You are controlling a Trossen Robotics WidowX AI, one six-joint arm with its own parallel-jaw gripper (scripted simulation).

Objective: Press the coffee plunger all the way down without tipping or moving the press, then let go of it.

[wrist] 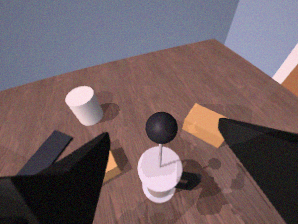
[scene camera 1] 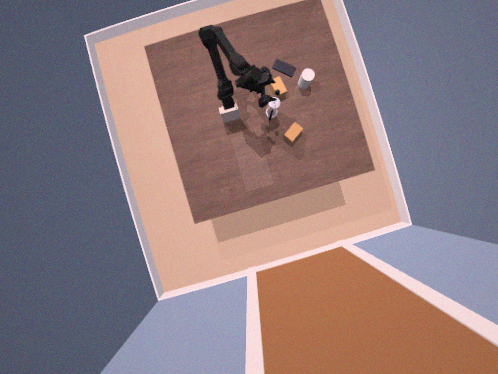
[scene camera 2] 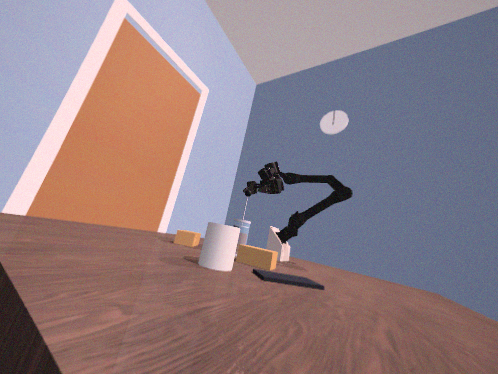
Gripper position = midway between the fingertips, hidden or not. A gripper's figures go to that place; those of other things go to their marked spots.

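My gripper (wrist: 164, 130), 11 cm from the lens. Coffee press (wrist: 160, 169), 24 cm from the lens. Orange block (wrist: 201, 122), 40 cm from the lens. Dark flat slab (wrist: 46, 155), 49 cm from the lens. Marked spots on coffee press and orange block, 21 cm apart.
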